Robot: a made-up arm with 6 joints. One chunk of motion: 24 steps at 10 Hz.
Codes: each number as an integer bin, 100 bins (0 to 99) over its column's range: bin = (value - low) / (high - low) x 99, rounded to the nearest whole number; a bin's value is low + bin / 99 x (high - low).
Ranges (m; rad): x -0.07..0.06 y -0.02..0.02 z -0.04..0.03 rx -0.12..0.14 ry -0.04..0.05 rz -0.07..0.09
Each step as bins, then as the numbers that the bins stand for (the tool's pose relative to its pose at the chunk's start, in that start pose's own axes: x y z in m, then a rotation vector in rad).
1 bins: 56 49 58 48 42 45
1 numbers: 0.0035 -0.0002 0.0010 0.0061 -0.0018 0.0027
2 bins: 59 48 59 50 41 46
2 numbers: 0.0075 -0.0006 0.0017 0.0113 -0.0027 0.0043
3 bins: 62 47 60 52 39 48
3 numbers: 0.0114 -0.0010 0.0024 0.0166 -0.0045 0.0076
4 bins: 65 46 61 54 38 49
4 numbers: 0.0154 -0.0014 0.0031 0.0218 -0.0055 0.0092
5 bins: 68 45 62 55 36 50
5 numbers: 0.0193 -0.0018 0.0038 0.0244 -0.0073 0.0108
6 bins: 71 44 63 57 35 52
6 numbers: 0.0232 -0.0022 0.0045 0.0297 -0.0082 0.0140
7 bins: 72 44 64 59 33 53
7 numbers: 0.0245 -0.0022 0.0053 0.0349 -0.0100 0.0157
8 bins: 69 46 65 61 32 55
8 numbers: 0.0206 -0.0014 0.0060 0.0402 -0.0109 0.0189
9 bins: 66 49 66 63 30 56
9 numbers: 0.0167 -0.0002 0.0067 0.0455 -0.0127 0.0205
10 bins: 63 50 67 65 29 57
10 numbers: 0.0127 0.0002 0.0074 0.0507 -0.0136 0.0221
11 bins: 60 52 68 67 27 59
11 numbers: 0.0088 0.0010 0.0081 0.0560 -0.0155 0.0254
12 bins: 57 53 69 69 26 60
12 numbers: 0.0048 0.0014 0.0088 0.0612 -0.0164 0.0270
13 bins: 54 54 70 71 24 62
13 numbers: 0.0009 0.0018 0.0095 0.0665 -0.0182 0.0302
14 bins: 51 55 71 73 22 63
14 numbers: -0.0030 0.0022 0.0102 0.0717 -0.0200 0.0318
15 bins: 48 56 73 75 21 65
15 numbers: -0.0070 0.0026 0.0116 0.0770 -0.0209 0.0351
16 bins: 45 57 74 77 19 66
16 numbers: -0.0109 0.0030 0.0123 0.0822 -0.0227 0.0367
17 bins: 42 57 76 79 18 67
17 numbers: -0.0148 0.0030 0.0137 0.0875 -0.0236 0.0383
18 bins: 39 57 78 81 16 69
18 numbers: -0.0188 0.0030 0.0152 0.0927 -0.0255 0.0415
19 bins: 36 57 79 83 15 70
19 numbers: -0.0227 0.0030 0.0159 0.0980 -0.0264 0.0431
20 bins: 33 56 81 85 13 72
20 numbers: -0.0267 0.0026 0.0173 0.1032 -0.0282 0.0464
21 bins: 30 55 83 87 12 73
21 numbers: -0.0306 0.0022 0.0187 0.1085 -0.0291 0.0480
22 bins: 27 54 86 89 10 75
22 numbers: -0.0345 0.0018 0.0208 0.1137 -0.0309 0.0512
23 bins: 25 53 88 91 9 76
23 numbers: -0.0372 0.0014 0.0222 0.1190 -0.0318 0.0528
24 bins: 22 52 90 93 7 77
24 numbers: -0.0411 0.0010 0.0236 0.1242 -0.0336 0.0544
